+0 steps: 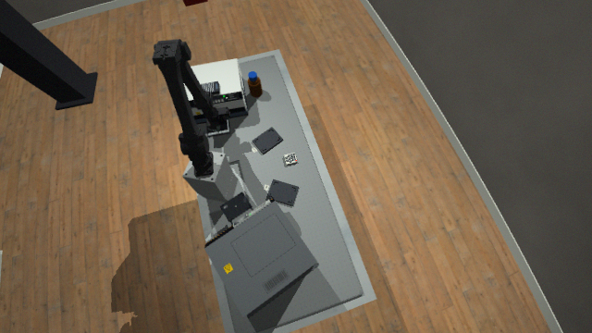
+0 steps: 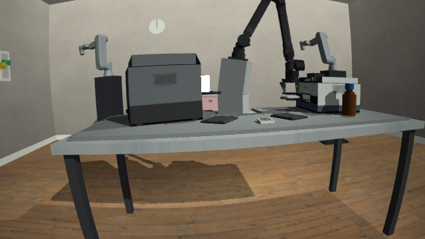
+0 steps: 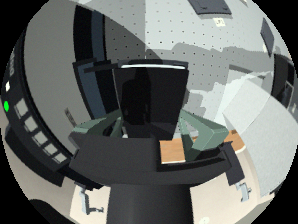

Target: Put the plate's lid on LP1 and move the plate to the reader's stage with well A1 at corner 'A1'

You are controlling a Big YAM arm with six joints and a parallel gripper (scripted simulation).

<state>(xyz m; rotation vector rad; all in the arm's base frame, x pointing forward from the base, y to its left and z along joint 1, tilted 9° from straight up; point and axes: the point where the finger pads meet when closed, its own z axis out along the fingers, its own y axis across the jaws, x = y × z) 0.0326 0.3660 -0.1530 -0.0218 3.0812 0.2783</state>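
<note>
Now: hand 20 mm above the lidded plate. Also, from my hand: brown capped bottle 290 mm to the left, 270 mm ahead.
</note>
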